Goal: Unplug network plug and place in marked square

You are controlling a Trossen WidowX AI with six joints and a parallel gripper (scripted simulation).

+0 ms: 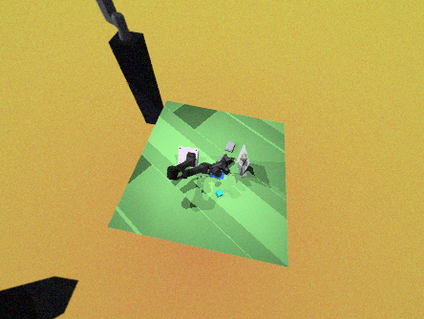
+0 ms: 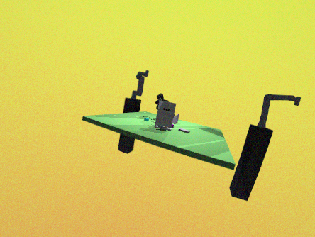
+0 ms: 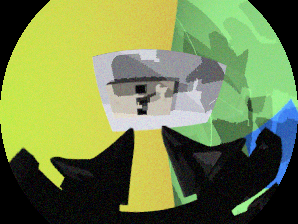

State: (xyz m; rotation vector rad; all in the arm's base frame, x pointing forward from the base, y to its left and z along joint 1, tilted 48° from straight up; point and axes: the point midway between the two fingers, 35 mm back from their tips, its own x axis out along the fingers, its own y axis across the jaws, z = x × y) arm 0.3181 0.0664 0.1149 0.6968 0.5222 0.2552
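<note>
Right now the grey upright panel is 8 cm ahead of my gripper tip, 2 cm to the left of it and 7 cm below it. The rest, counted from my gripper tip: grey square patch (3 cm behind, 23 cm to the left, 18 cm below); purple cube (7 cm behind, 7 cm to the left, 17 cm below); cyan cube (7 cm behind, 24 cm to the right, 17 cm below).
</note>
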